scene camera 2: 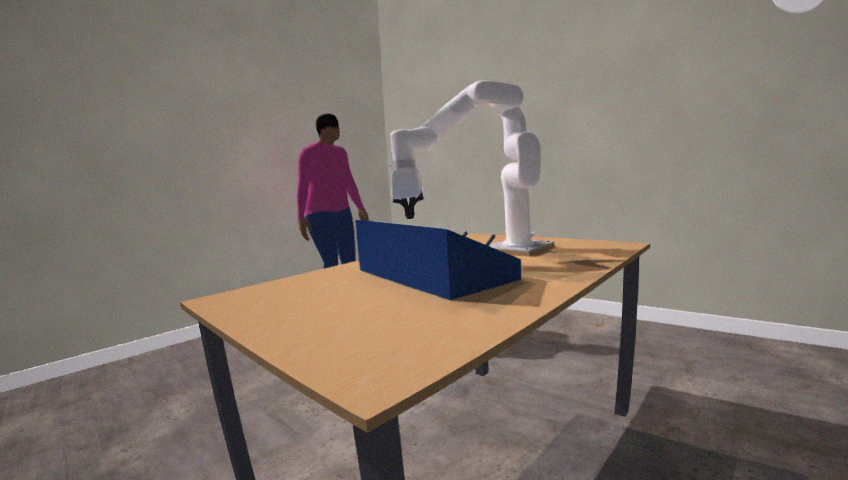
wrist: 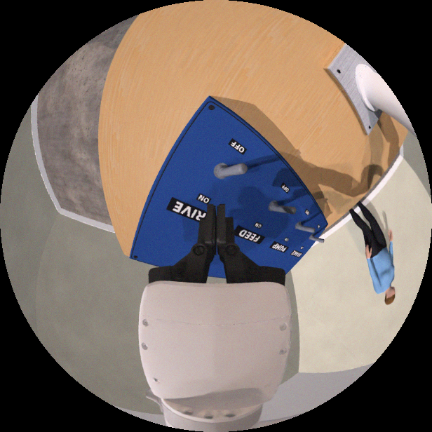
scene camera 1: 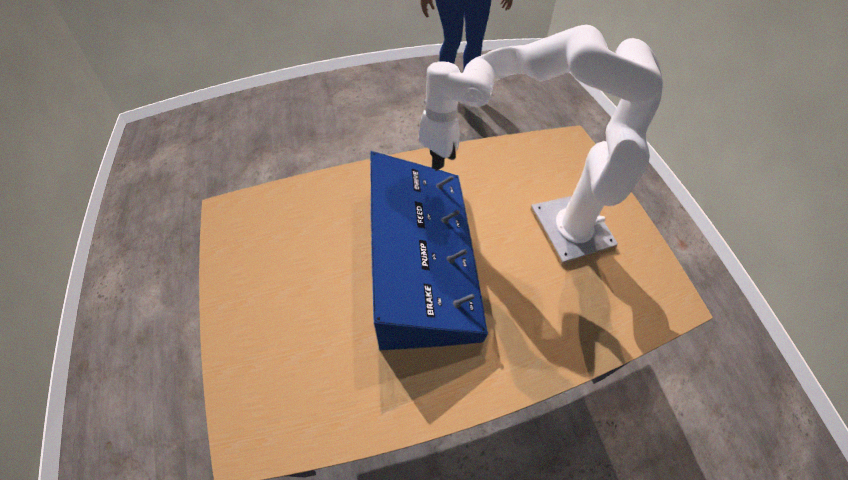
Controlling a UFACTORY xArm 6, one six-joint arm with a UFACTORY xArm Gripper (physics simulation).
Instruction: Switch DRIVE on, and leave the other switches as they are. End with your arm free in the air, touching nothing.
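Seen in the pictures: gripper, fingertip midpoint: (scene camera 2: 410, 218) (scene camera 1: 438, 167); arm's base at its link origin: (scene camera 2: 518, 244) (scene camera 1: 574, 226).
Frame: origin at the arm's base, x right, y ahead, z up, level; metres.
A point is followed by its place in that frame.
The blue switch panel (scene camera 1: 395, 267) @[x -0.088, y 0.564, z 0.131 m] (scene camera 2: 401, 252) @[x -0.010, y 0.603, z 0.074 m] (wrist: 167, 175) has several grey levers. The DRIVE lever (scene camera 1: 444, 183) @[x 0.167, y 0.372, z 0.087 m] (wrist: 231, 170) is at the end nearest my gripper and leans to its OFF side. The FEED lever (scene camera 1: 450, 218) @[x 0.047, y 0.391, z 0.087 m] (wrist: 282, 206), PUMP lever (scene camera 1: 457, 258) @[x -0.071, y 0.410, z 0.089 m] (wrist: 305, 227) and BRAKE lever (scene camera 1: 464, 301) @[x -0.188, y 0.429, z 0.091 m] (wrist: 317, 239) lean the same way. My gripper (scene camera 1: 437, 167) @[x 0.181, y 0.390, z 0.140 m] (scene camera 2: 410, 216) @[x 0.181, y 0.390, z 0.140 m] (wrist: 216, 213) is shut and empty, in the air above the DRIVE end. In the wrist view its fingers cover part of the DRIVE label (wrist: 184, 209), beside the ON mark.
The panel stands on a wooden table (scene camera 1: 273, 267) @[x 0.075, y 0.882, z -0.021 m] (scene camera 2: 333, 333) @[x -0.177, y 0.944, z -0.021 m] (wrist: 165, 75). My arm's base plate (scene camera 1: 547, 223) @[x 0.029, y 0.085, z 0.000 m] (scene camera 2: 538, 248) @[x -0.102, y 0.022, z -0.005 m] (wrist: 345, 75) is on the levers' side of the panel. A person in a magenta top (scene camera 2: 324, 178) stands behind the table; one in light blue (wrist: 381, 267) shows in the wrist view.
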